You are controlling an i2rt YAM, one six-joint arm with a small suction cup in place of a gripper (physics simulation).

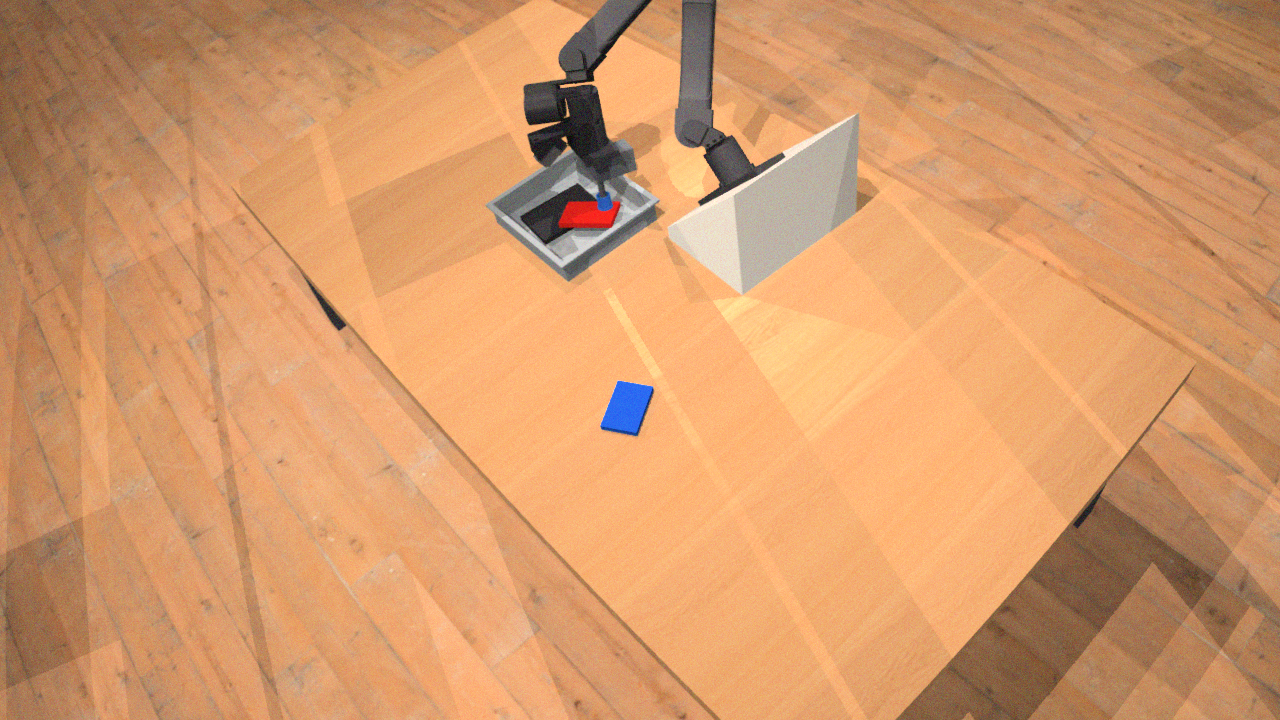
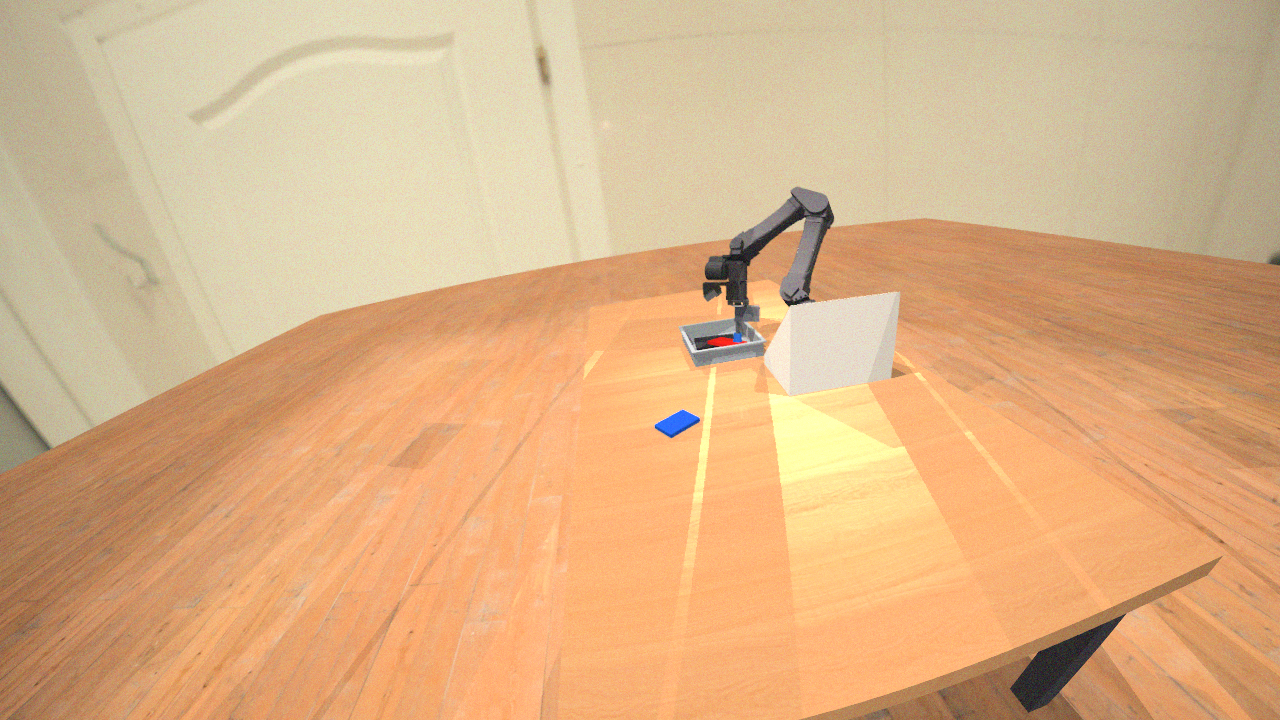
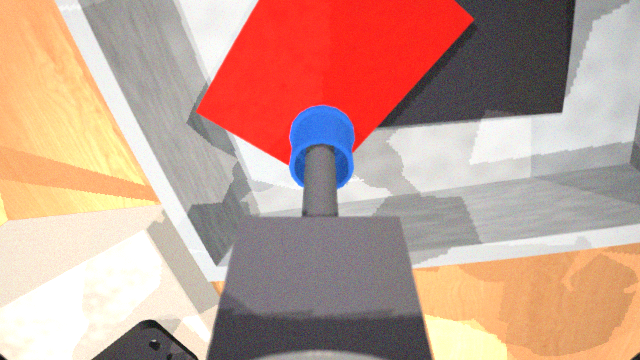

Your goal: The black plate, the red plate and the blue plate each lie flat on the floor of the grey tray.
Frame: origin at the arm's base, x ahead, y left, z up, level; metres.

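Seen in the pictures: hand, tool point: [image 1: 606, 211] [image 3: 320, 123]; arm's base, link origin: [image 1: 741, 182] [image 2: 813, 330].
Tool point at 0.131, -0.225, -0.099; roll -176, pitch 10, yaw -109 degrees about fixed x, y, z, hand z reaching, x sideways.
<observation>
Offsets run from my tool point to a thing's top centre, as dx, dy, dz.
The grey tray @(+0.042, -0.045, +0.033) [image 1: 547, 252] [image 2: 726, 356] [image 3: 133, 85] stands at the back of the table. The black plate @(+0.048, -0.075, -0.004) [image 1: 539, 220] [image 3: 506, 67] lies on the tray's floor. The red plate @(+0.028, -0.014, +0.019) [image 1: 585, 216] [image 2: 719, 340] [image 3: 331, 58] lies partly on top of the black plate, one edge raised by it. My suction cup [image 1: 603, 203] [image 2: 737, 337] [image 3: 321, 125] is pressed on the red plate's near corner inside the tray. The blue plate @(+0.275, +0.341, -0.008) [image 1: 626, 407] [image 2: 676, 422] lies flat on the table, well in front of the tray.
A white wedge-shaped block [image 1: 787, 215] [image 2: 836, 345] stands right of the tray, beside the arm's base [image 1: 729, 165]. The tray's walls surround the cup closely on two sides.
</observation>
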